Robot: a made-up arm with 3 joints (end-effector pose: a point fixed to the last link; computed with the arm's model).
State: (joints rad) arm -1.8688 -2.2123 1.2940
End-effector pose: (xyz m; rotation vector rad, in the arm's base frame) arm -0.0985 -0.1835 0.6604 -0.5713 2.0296 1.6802
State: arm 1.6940 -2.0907 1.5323
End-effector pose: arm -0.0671 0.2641 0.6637 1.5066 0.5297 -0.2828
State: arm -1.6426 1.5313 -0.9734
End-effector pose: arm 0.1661 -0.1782 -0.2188 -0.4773 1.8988 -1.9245
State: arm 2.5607 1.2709 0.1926
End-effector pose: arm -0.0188 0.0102 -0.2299 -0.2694 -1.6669 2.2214
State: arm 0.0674 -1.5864 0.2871
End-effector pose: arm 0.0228 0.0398 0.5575 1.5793 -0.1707 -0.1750
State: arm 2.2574 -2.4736 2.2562
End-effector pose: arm -0.1508 0.4807 0.6214 0.9348 0.5069 -0.5053
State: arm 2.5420 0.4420 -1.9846
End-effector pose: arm -0.5894 -0.0770 0.1905 -2.1309 0.3311 1.1896
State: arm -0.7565 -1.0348 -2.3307
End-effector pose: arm 0.3912 -0.3433 0.5793 1.1586 1.6303 0.7196
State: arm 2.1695 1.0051 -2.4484
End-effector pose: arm -0.5255 0.2964 -0.0986 -1.9144 0.5715 0.1227
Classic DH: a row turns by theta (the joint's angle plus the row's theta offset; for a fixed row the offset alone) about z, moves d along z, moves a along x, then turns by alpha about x. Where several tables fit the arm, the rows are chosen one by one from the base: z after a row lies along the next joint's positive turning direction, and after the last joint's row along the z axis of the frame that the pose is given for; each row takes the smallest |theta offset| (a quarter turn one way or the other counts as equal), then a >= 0, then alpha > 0; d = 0 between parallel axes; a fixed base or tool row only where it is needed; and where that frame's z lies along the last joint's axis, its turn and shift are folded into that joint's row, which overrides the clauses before.
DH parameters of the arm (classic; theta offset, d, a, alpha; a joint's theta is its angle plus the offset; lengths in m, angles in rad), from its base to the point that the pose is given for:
joint 1: -1.5708 0.1643 0.0497 1.5708
joint 2: -1.5708 -0.3059 0.0368 -1.5708
joint 3: -1.5708 -0.3918 0.2852 1.5708
tool (fixed): 3.1416 0.0246 0 0

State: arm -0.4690 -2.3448 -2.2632
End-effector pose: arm 0.2519 -0.6243 0.3277 1.1962 0.6474 1.9983
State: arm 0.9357 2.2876 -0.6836
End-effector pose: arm 0.2082 -0.0288 -0.2378 -2.0149 -0.6396 -0.2345
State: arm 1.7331 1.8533 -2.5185
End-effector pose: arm -0.0363 0.5533 -0.2425 -1.3243 0.4084 -0.7855
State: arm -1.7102 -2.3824 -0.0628
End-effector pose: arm -0.3377 0.0244 0.4299 1.6694 -1.8722 -0.7034
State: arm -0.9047 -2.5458 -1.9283
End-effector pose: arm -0.1270 -0.6451 0.2006 1.4443 -0.0517 1.5356
